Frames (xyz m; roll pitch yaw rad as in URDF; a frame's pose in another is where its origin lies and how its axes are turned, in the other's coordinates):
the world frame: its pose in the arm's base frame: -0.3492 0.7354 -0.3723 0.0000 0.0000 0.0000
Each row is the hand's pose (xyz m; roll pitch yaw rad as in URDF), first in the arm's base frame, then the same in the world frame.
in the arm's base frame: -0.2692 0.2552 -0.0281 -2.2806 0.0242 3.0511
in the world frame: 0.0800 -0.4802 0.3442 -2.2806 0.0242 3.0511
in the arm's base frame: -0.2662 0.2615 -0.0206 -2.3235 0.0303 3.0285
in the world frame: 0.0830 -0.4739 0.3517 -2.3235 0.0303 3.0285
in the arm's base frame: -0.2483 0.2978 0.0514 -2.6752 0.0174 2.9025
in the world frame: 0.1009 -0.4376 0.4237 -2.6752 0.0174 2.9025
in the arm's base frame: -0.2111 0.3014 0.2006 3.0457 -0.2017 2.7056
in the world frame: 0.1381 -0.4340 0.5729 3.0457 -0.2017 2.7056
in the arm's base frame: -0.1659 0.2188 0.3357 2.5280 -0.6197 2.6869
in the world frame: 0.1833 -0.5166 0.7080 2.5280 -0.6197 2.6869
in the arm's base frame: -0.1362 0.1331 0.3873 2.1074 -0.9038 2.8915
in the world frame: 0.2130 -0.6023 0.7596 2.1074 -0.9038 2.8915
